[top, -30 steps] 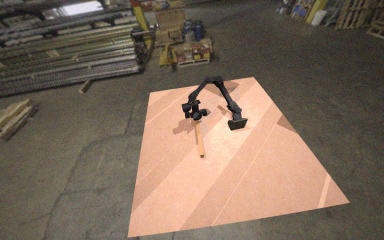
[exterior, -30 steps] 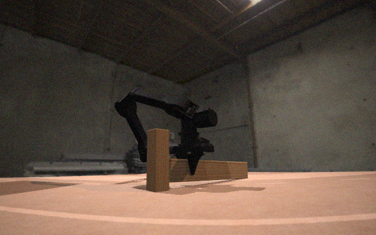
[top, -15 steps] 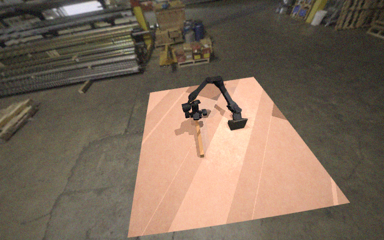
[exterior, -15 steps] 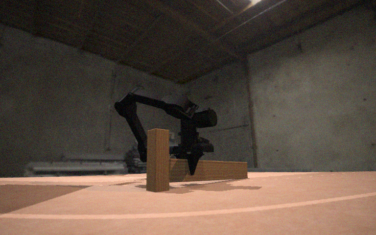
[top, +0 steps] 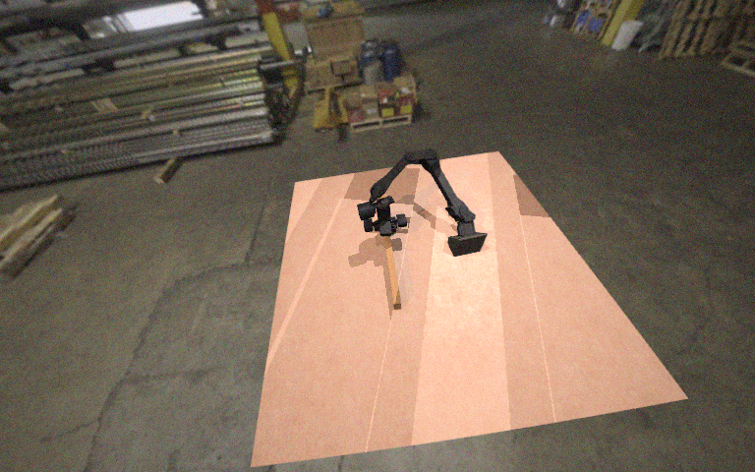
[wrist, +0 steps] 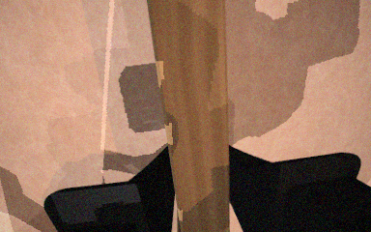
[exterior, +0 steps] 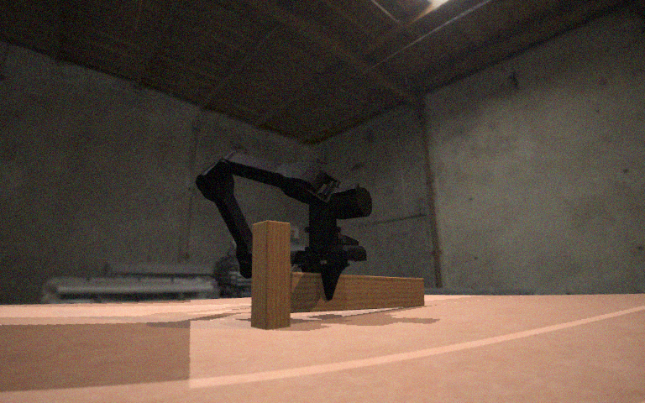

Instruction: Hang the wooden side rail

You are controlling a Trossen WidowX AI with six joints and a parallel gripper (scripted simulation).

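Now: gripper tip 1 cm past the headboard post, 12 cm to the left of it and 4 cm below it.
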